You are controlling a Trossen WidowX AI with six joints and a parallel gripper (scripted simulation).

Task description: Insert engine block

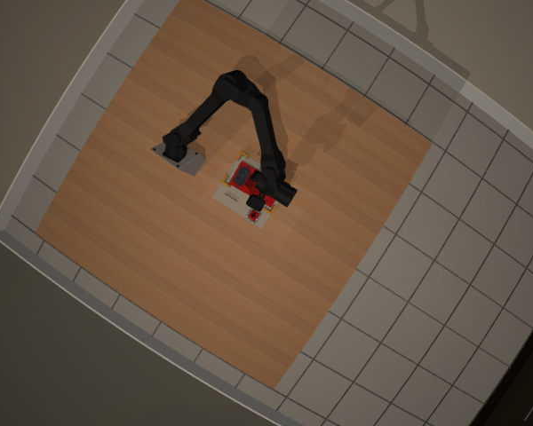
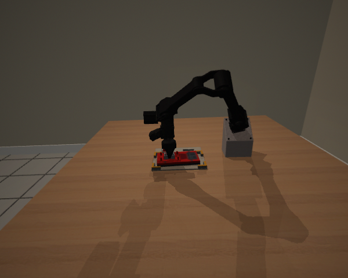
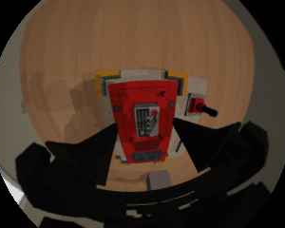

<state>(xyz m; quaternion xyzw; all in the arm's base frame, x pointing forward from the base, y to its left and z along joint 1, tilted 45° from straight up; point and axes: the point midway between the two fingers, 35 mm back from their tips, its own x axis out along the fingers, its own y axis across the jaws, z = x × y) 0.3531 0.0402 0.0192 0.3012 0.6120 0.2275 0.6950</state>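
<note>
My gripper tip is now 20 mm above the engine block.
</note>
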